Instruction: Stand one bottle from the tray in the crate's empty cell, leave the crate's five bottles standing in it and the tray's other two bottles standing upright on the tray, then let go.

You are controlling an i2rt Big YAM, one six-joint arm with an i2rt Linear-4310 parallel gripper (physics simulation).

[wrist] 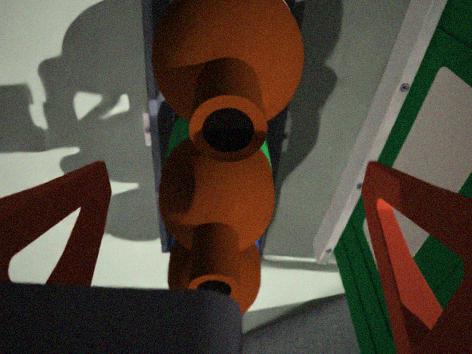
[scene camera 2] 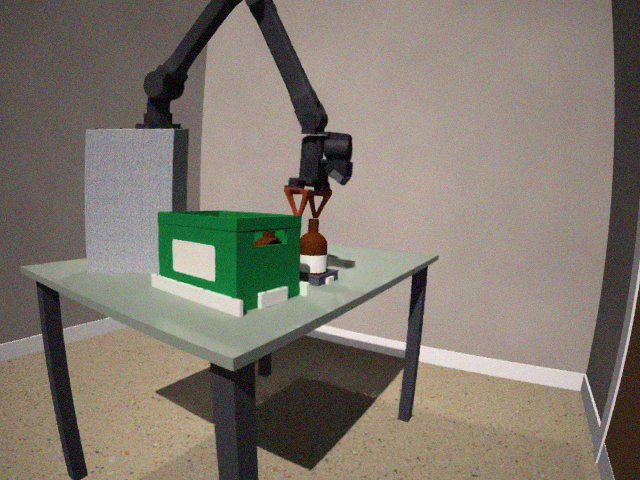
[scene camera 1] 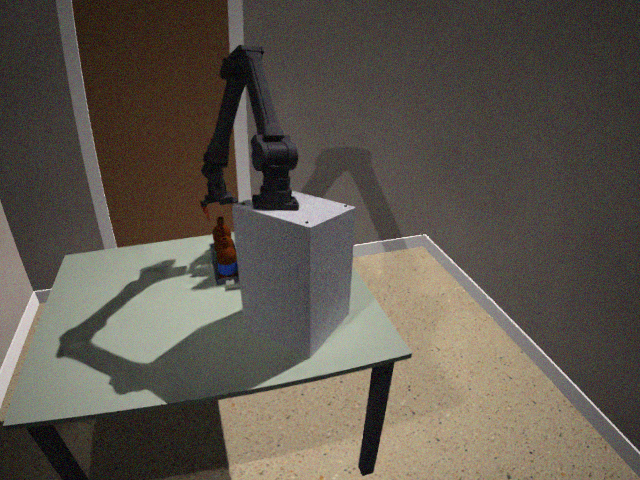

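Three brown bottles stand upright in a row on the dark tray: the white-labelled bottle, the green-labelled bottle in the middle and the blue-labelled bottle. My gripper is open and empty, pointing down. Its fingertips are a little above bottle-top height, one on each side of the row in the wrist view. The green crate stands beside the tray. One crate bottle shows through its handhold; the cells and other crate bottles are hidden.
White strips edge the crate on the pale green table. The tall grey pedestal bears the arm and hides the crate in scene camera 1. The crate wall rises close to the tray.
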